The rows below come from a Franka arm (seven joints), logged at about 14 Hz.
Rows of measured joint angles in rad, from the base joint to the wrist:
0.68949, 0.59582, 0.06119, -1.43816, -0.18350, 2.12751, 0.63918
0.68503, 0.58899, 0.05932, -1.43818, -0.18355, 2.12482, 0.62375
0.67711, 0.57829, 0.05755, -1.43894, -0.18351, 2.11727, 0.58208
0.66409, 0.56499, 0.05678, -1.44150, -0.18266, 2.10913, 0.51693
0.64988, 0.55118, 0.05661, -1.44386, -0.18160, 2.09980, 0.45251
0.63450, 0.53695, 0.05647, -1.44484, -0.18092, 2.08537, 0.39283
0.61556, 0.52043, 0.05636, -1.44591, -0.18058, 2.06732, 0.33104
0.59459, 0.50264, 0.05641, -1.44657, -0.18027, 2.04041, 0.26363
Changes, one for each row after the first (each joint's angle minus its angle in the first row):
-0.00446, -0.00683, -0.00187, -0.00002, -0.00005, -0.00269, -0.01543
-0.01238, -0.01753, -0.00364, -0.00078, -0.00001, -0.01024, -0.05710
-0.02540, -0.03083, -0.00441, -0.00334, 0.00084, -0.01838, -0.12225
-0.03961, -0.04464, -0.00458, -0.00570, 0.00190, -0.02771, -0.18667
-0.05499, -0.05887, -0.00472, -0.00668, 0.00258, -0.04214, -0.24635
-0.07393, -0.07539, -0.00483, -0.00775, 0.00292, -0.06019, -0.30814
-0.09490, -0.09318, -0.00478, -0.00841, 0.00323, -0.08710, -0.37555

